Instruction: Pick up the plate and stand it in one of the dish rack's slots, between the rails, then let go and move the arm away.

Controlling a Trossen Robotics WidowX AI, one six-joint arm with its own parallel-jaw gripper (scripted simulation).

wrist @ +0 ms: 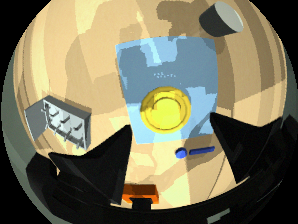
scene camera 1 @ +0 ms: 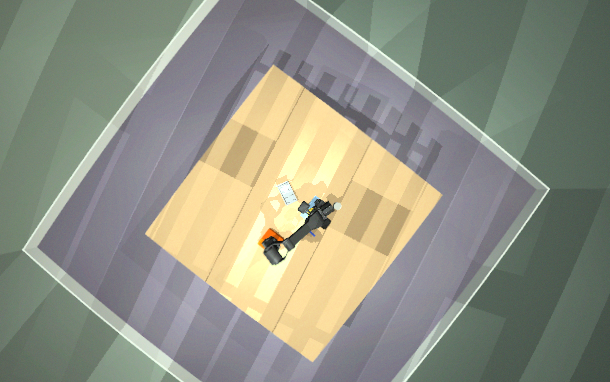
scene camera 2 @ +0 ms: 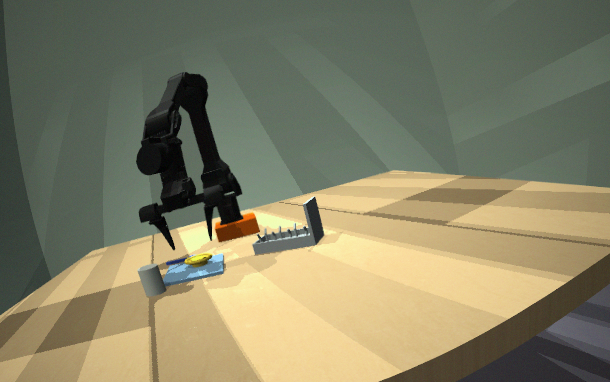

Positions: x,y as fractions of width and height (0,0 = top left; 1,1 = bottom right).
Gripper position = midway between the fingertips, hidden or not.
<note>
My gripper (scene camera 2: 0.32,0.64) is open and holds nothing. Also in view: a yellow plate (wrist: 0.56,0.49), a grey dish rack (scene camera 2: 0.46,0.63) and a light blue mat (scene camera 2: 0.29,0.72).
The grey dish rack also shows in the wrist view (wrist: 0.23,0.55). My gripper shows as well in the wrist view (wrist: 0.58,0.55). The light blue mat is seen too in the wrist view (wrist: 0.63,0.28).
</note>
